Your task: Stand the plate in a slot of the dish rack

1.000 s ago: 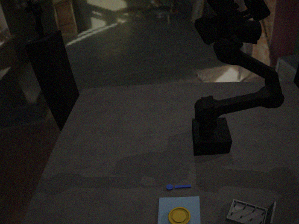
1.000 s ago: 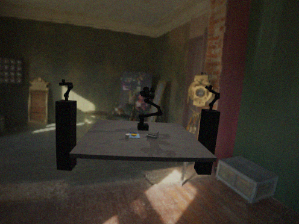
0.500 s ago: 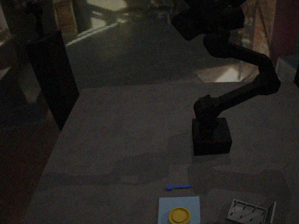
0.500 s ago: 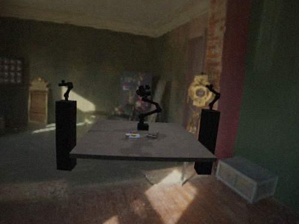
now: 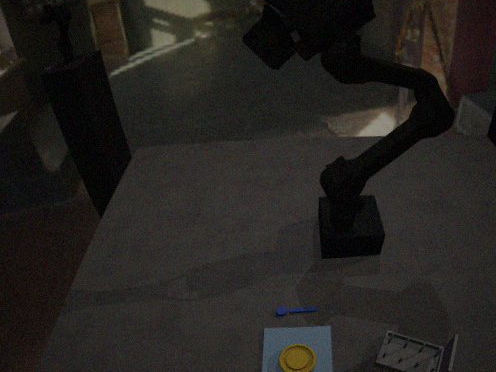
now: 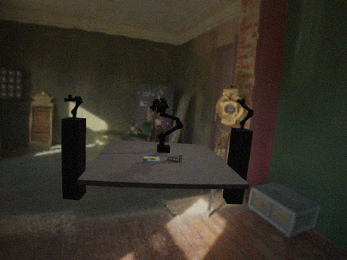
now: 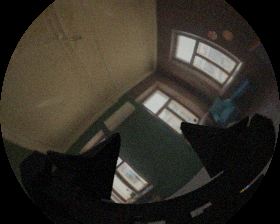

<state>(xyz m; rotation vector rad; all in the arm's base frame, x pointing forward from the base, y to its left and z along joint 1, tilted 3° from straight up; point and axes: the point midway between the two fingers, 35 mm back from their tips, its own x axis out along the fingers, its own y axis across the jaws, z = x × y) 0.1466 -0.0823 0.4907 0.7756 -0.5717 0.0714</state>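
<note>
The yellow plate is 57 cm below my gripper tip and 16 cm ahead of it. Round my gripper tip: light blue mat: 58 cm below, 16 cm ahead; blue spoon: 58 cm below, 4 cm ahead, 2 cm to the right; dish rack: 56 cm below, 22 cm to the left, 16 cm ahead.
</note>
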